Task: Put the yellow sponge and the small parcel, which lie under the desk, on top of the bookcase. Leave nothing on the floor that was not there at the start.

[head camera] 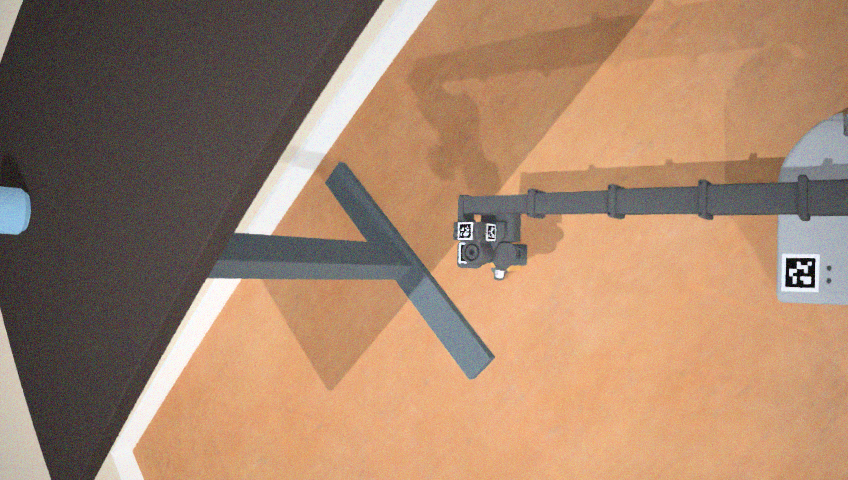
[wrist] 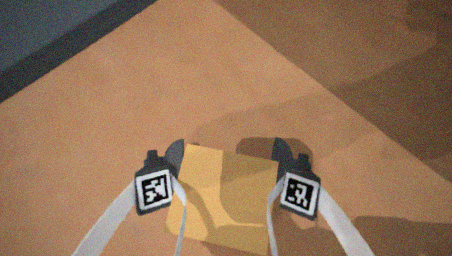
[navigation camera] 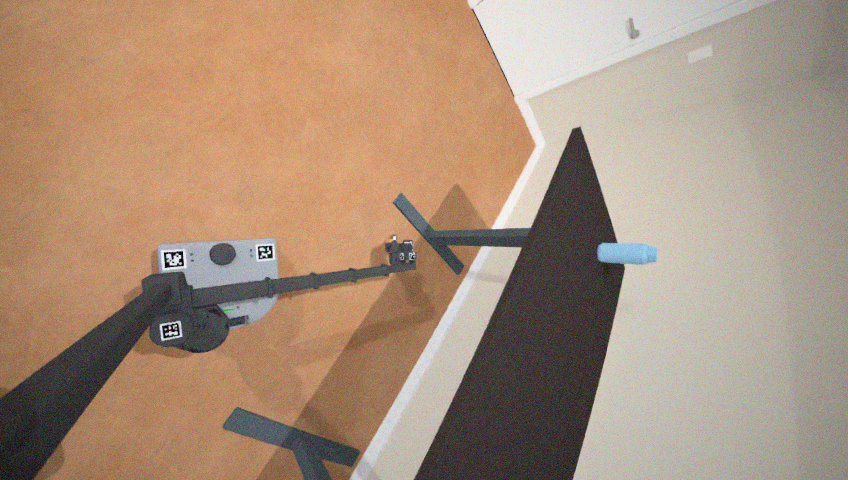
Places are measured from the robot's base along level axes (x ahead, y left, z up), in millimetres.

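Where they show: gripper, fingertip midpoint: (wrist: pixel 227 157); robot's base, origin of the base link: (navigation camera: pixel 222 252).
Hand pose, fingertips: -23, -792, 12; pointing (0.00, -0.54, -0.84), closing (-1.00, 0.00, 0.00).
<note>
Things, the pixels of their top centre, and the offset from my fingertips, as dx, dy, dz. Level surfaces: height alone.
- yellow sponge, middle of its top: (wrist: pixel 225 193) +1, +30, +43
- desk, its level: dz +938
- light blue bottle, middle of its top: (navigation camera: pixel 656 254) -30, -268, +1103
The yellow sponge (wrist: pixel 245 200) lies between my two fingertips in the wrist view, low over or on the floor; I cannot tell which. A thin yellow edge of it shows beside the gripper in the head view and the navigation view. My gripper (head camera: pixel 504 268) (navigation camera: pixel 392 242) (wrist: pixel 227 157) is shut on the sponge, with a fingertip against each side. It points down beside the desk's foot. The desk (head camera: pixel 148 148) (navigation camera: pixel 535 333) has a dark top. The small parcel and the bookcase do not show in these views.
A grey-blue desk foot (head camera: pixel 455 330) (navigation camera: pixel 415 215) lies close to the gripper, and another foot (navigation camera: pixel 267 429) stands at the bottom of the navigation view. A light blue bottle (head camera: pixel 13 210) (navigation camera: pixel 621 253) stands on the desk. A white door (navigation camera: pixel 565 35) is at the top right.
</note>
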